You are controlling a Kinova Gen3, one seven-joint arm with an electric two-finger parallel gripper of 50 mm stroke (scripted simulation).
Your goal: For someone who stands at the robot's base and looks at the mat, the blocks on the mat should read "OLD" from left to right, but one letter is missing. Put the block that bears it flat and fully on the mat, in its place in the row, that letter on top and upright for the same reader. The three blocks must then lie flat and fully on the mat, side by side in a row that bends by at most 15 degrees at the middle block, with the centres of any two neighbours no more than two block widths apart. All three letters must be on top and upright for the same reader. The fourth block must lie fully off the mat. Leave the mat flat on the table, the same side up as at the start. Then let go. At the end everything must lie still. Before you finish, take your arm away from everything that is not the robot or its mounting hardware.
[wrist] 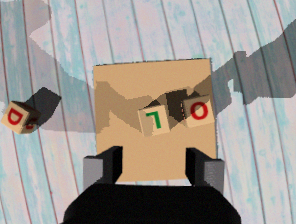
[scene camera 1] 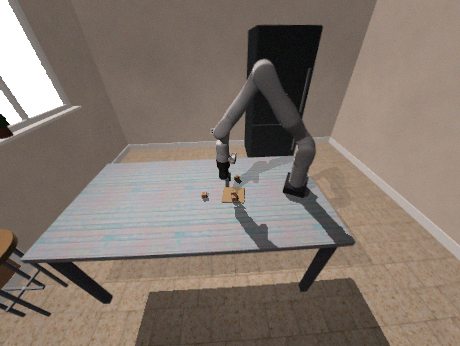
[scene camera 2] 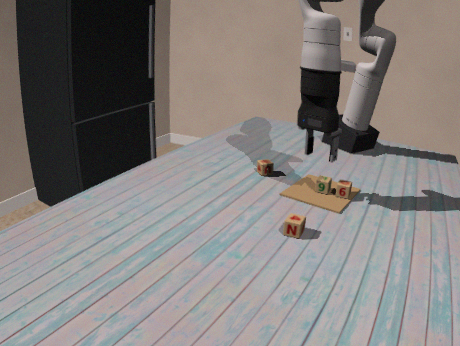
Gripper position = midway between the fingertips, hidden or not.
I see my gripper (scene camera 2: 320,157), a red d block (wrist: 26,117) and a red o block (wrist: 196,111).
My gripper is seen too in the wrist view (wrist: 153,160).
